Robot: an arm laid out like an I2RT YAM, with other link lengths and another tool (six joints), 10 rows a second.
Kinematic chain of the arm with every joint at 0, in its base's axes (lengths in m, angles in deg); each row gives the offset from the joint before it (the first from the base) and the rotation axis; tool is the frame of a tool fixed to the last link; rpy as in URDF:
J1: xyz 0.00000 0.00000 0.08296 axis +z
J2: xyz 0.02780 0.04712 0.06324 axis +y
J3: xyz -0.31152 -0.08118 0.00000 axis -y
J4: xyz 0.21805 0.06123 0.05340 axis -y
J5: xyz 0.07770 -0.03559 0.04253 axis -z
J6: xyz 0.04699 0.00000 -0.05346 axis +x
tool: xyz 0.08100 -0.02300 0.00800 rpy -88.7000 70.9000 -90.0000
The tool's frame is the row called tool.
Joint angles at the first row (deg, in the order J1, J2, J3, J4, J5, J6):
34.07 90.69 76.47 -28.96 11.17 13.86
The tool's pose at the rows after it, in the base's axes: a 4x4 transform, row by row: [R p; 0 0 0 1], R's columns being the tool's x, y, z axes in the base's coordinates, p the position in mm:
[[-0.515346 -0.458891 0.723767 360.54], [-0.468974 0.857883 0.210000 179.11], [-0.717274 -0.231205 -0.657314 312.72], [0 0 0 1]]
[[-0.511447 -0.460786 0.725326 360.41], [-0.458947 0.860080 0.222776 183.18], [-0.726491 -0.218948 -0.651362 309.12], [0 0 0 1]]
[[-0.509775 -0.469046 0.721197 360.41], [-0.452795 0.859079 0.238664 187.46], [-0.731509 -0.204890 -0.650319 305.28], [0 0 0 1]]
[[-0.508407 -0.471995 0.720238 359.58], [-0.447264 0.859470 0.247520 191.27], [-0.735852 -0.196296 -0.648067 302.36], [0 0 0 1]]
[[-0.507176 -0.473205 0.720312 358.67], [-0.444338 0.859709 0.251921 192.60], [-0.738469 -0.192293 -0.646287 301.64], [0 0 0 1]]
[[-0.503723 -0.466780 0.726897 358.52], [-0.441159 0.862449 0.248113 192.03], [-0.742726 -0.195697 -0.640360 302.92], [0 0 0 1]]
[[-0.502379 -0.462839 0.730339 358.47], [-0.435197 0.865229 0.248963 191.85], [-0.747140 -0.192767 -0.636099 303.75], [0 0 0 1]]
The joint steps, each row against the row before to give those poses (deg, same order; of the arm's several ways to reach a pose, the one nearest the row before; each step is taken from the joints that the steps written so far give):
0.98 0.60 -0.12 1.11 1.65 0.07
0.42 0.12 -1.05 1.72 -0.26 0.64
0.29 0.27 -0.71 1.22 -0.69 0.46
0.48 0.16 -0.66 1.03 -0.09 0.55
0.22 -0.08 -0.34 0.41 -0.05 0.24
0.09 -0.20 -0.18 0.35 0.48 0.09
0.01 -0.15 -0.13 0.31 0.09 0.24

